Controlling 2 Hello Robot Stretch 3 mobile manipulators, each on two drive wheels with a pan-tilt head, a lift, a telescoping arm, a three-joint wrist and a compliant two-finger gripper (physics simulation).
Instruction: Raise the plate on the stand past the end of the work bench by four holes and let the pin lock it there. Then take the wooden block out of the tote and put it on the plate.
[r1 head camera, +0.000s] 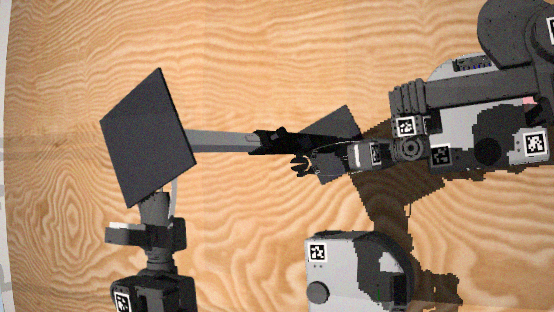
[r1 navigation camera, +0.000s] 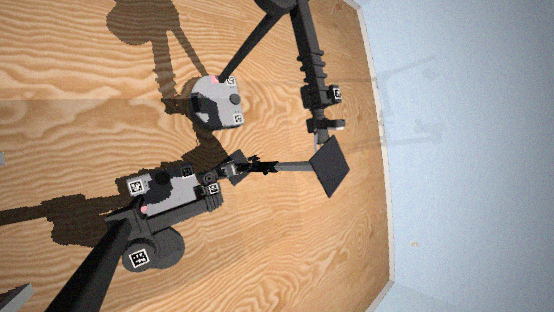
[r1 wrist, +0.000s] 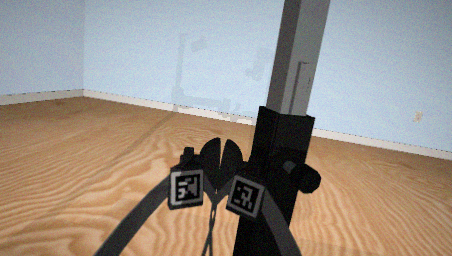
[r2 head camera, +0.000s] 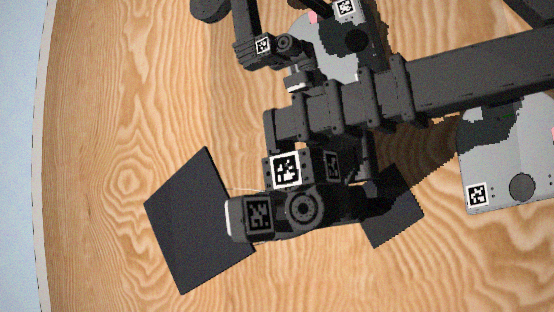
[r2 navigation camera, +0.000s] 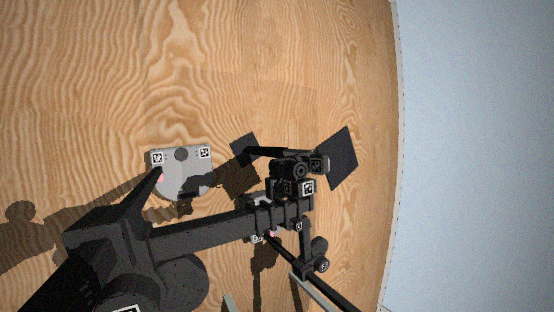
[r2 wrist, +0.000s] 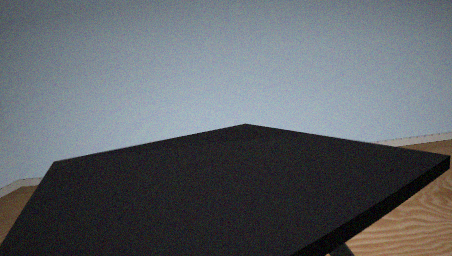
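The dark square plate (r1 head camera: 148, 137) (r1 navigation camera: 330, 166) (r2 head camera: 187, 225) (r2 navigation camera: 343, 157) (r2 wrist: 240, 195) is on a grey post (r1 head camera: 220, 140) (r1 wrist: 302, 55), which rises from the stand's black sleeve (r1 wrist: 280, 135). A round pin knob (r1 wrist: 307, 179) projects from the sleeve's right side in the r1 wrist view. r1's gripper (r1 head camera: 300, 166) (r1 wrist: 220, 162) is shut, left of the sleeve and apart from the knob, with nothing between its fingertips. r2's gripper body (r1 head camera: 155, 210) (r2 head camera: 250, 217) is at the plate's edge; its fingertips are hidden by the plate. The wooden block and tote do not show.
The stand's flat foot (r1 head camera: 345, 122) (r2 head camera: 395, 232) (r2 navigation camera: 241, 146) lies on the floor. r1's base (r1 head camera: 457, 122) (r2 head camera: 332, 50) and r2's base (r1 head camera: 330, 287) (r2 head camera: 500, 175) are close to the stand. Grey bars (r2 navigation camera: 230, 303) show low in the r2 navigation view. A blue wall (r1 navigation camera: 465, 150) lies beyond the plate.
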